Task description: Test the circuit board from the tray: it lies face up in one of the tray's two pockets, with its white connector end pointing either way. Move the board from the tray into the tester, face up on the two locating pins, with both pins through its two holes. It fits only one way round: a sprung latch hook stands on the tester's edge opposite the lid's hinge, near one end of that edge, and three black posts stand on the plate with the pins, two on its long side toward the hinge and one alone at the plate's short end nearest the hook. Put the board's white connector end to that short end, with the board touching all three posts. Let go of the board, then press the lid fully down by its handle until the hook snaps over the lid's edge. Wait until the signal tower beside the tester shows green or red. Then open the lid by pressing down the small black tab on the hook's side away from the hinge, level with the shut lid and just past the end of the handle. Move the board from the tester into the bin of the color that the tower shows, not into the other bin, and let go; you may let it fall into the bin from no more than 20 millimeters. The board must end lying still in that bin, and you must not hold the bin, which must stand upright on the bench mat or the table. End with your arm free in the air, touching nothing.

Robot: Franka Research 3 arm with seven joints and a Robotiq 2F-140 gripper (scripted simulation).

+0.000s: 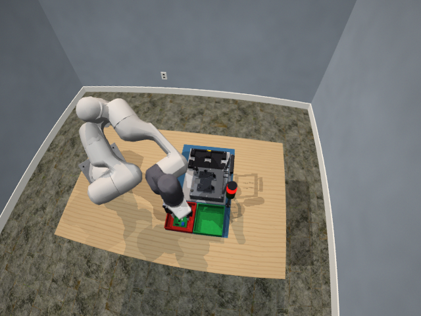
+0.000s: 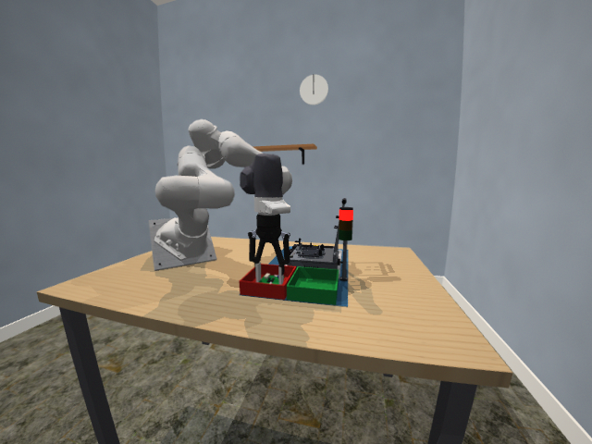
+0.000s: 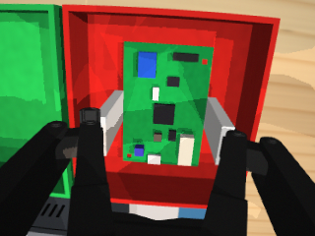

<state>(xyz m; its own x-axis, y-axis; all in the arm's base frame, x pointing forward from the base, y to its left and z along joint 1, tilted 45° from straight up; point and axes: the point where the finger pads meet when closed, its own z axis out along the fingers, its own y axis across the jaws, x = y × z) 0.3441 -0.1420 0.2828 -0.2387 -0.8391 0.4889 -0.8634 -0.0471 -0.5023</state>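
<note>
Right now the red bin is 3 cm below my hand. Also, from my hand: tester plate: 16 cm ahead, 17 cm to the left, 3 cm above; then green circuit board: 2 cm below; then green bin: 15 cm ahead, 4 cm to the right, 3 cm below.
</note>
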